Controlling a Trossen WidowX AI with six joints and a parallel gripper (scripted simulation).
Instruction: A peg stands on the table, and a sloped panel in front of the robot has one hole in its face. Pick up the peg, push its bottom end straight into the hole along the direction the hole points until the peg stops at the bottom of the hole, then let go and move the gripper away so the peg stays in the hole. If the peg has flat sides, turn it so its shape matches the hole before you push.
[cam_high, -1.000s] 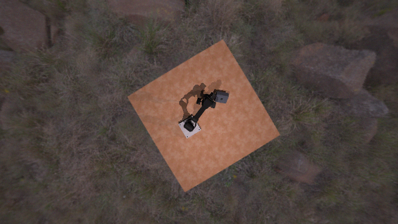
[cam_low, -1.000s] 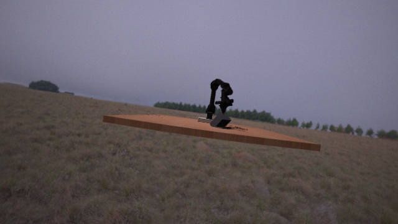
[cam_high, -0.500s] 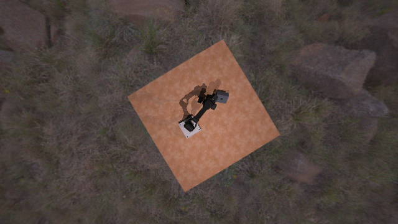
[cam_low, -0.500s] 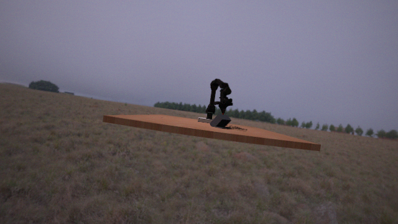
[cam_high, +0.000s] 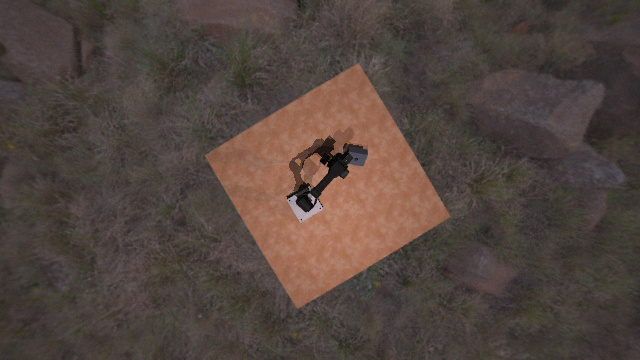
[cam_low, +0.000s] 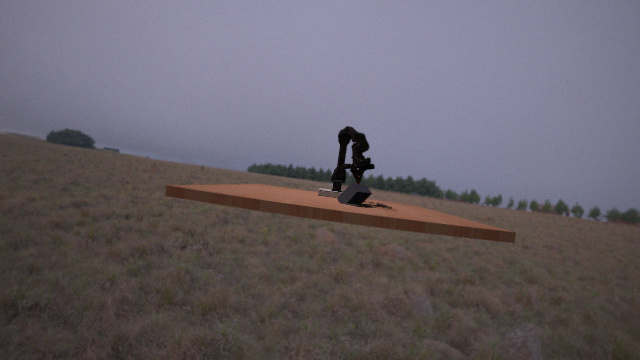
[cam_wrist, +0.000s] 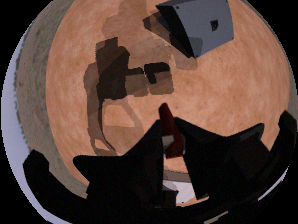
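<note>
Now: gripper tip 17 cm short of the grey sloped panel, 7 cm to the left of it and 7 cm above it. Round my gripper tip: dark red peg (2 cm above).
</note>
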